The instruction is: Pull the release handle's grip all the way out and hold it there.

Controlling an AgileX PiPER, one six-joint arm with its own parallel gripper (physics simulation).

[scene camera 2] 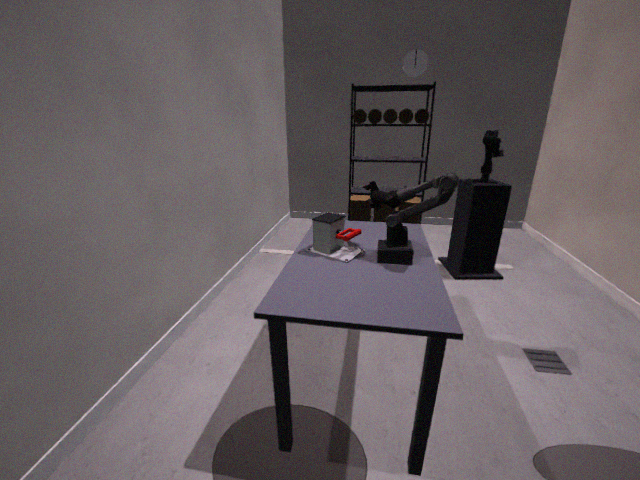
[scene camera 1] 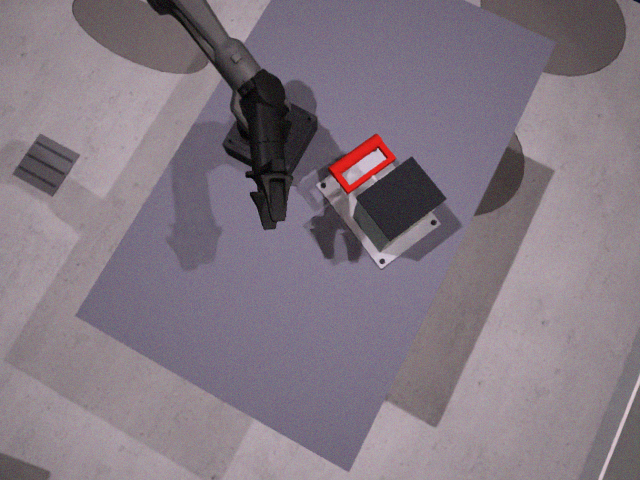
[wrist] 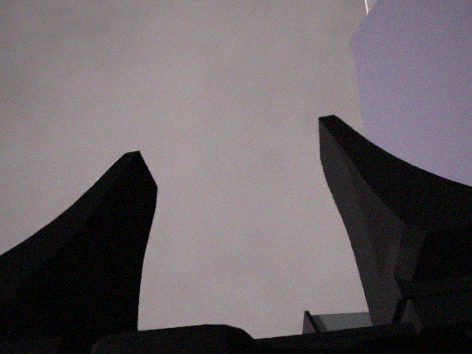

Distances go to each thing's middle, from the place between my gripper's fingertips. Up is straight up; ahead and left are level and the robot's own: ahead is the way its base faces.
My hand is 160 mm short of the white base plate (scene camera 1: pixel 344 204), 160 mm to the right of it and 250 mm above it.
